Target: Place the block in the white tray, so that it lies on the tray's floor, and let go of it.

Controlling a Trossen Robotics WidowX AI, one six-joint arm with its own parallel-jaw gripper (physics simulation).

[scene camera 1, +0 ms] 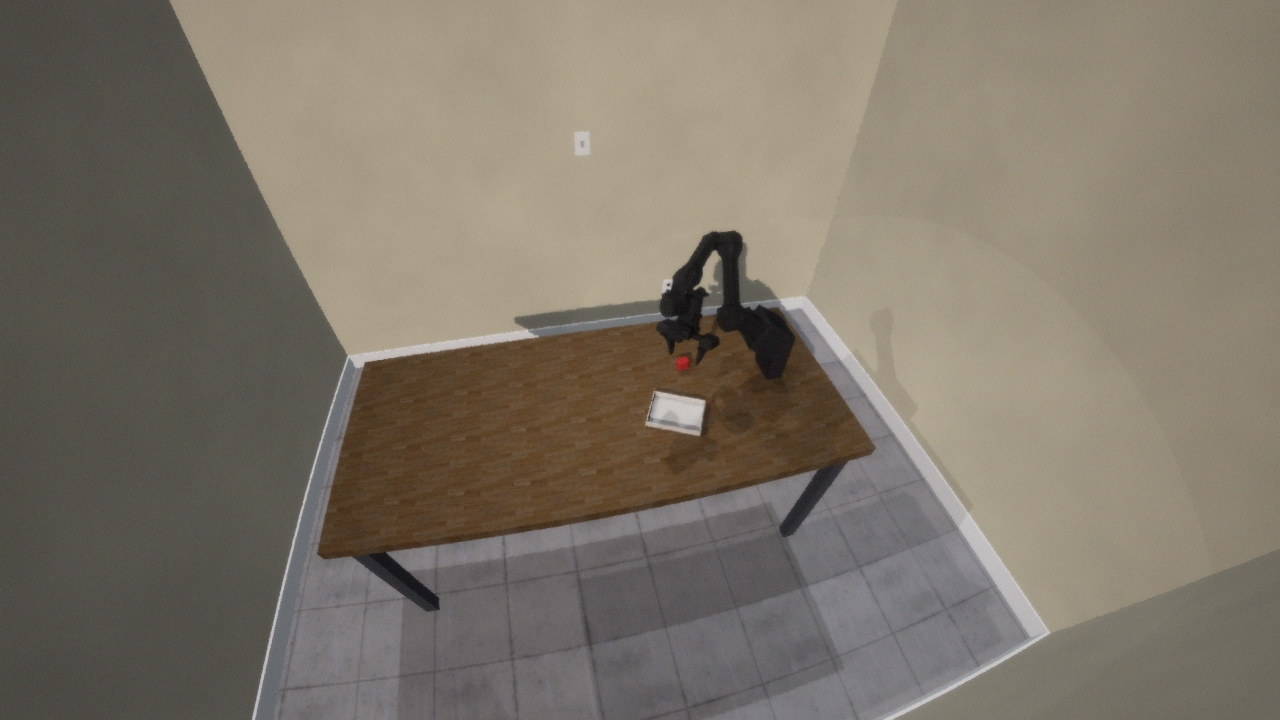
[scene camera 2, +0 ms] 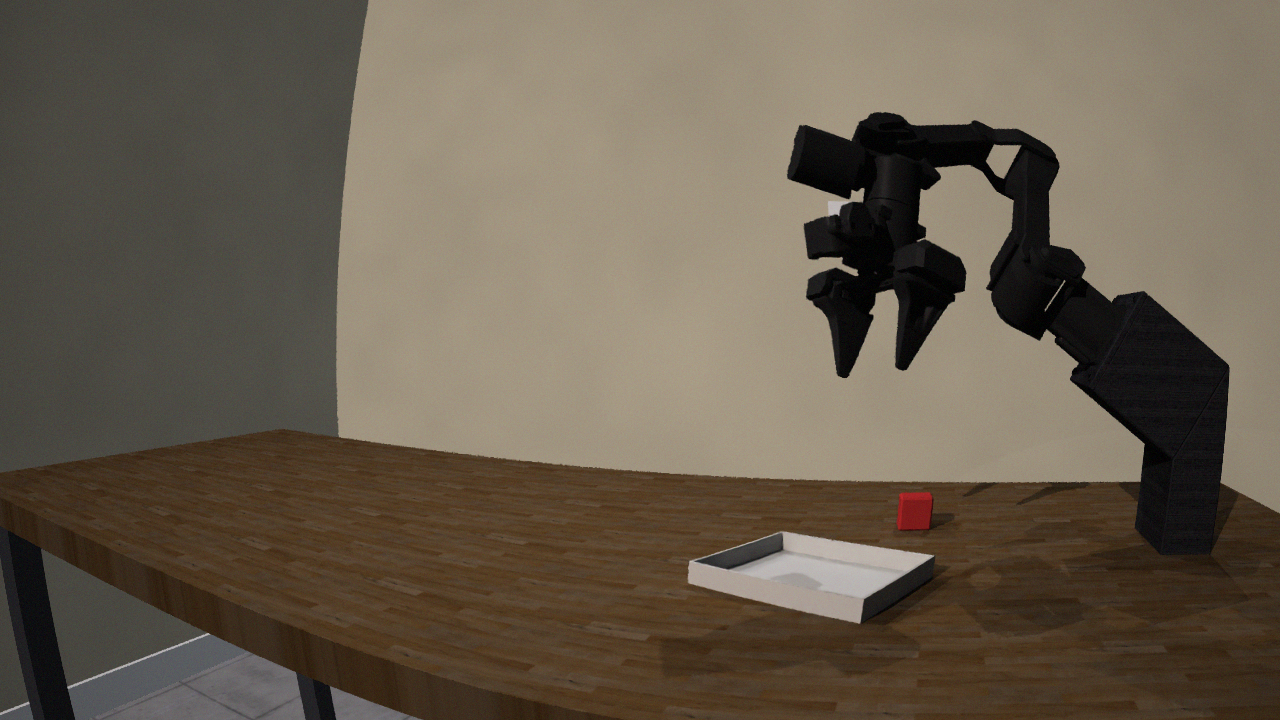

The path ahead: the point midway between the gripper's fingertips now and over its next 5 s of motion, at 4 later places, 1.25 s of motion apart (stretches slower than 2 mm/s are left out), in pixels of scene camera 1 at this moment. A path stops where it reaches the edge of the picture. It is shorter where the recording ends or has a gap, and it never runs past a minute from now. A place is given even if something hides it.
The gripper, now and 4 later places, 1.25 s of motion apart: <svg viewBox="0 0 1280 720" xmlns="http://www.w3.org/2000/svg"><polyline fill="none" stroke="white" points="683,359 684,357 688,372 673,344 678,356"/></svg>
